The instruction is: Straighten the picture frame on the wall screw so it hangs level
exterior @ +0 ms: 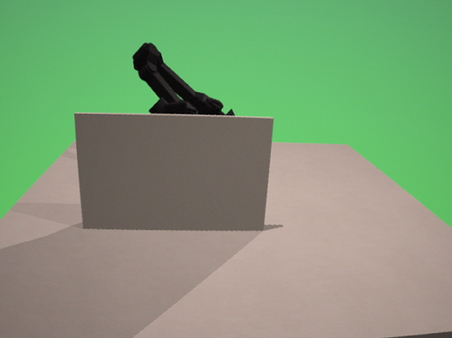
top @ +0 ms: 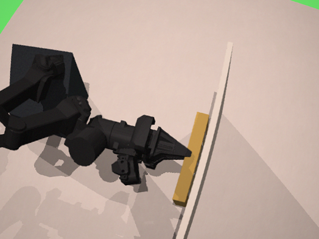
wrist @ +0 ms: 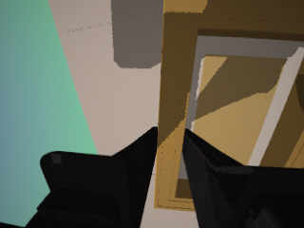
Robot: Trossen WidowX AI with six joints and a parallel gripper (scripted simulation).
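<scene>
Right now my gripper tip is 10 mm short of the picture frame and 50 mm above it. Round my gripper tip: thin upright wall (20 mm ahead, 10 mm to the right, 70 mm below).
</scene>
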